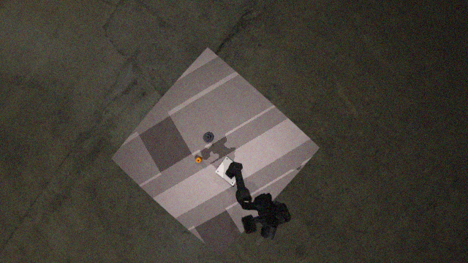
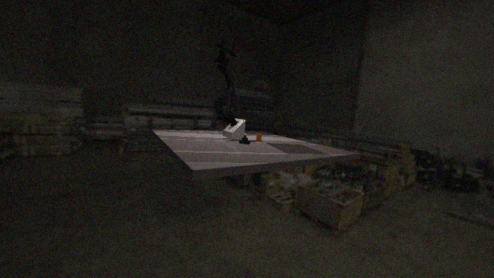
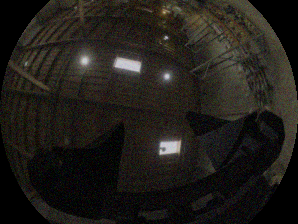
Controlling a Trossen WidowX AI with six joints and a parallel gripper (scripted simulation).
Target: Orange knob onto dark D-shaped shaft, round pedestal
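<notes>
Now: the orange knob 31 cm ahead of my gripper tip, 18 cm to the left of it and 83 cm below it. Also, from my gripper tip: dark pedestal 38 cm ahead, 83 cm below.
</notes>
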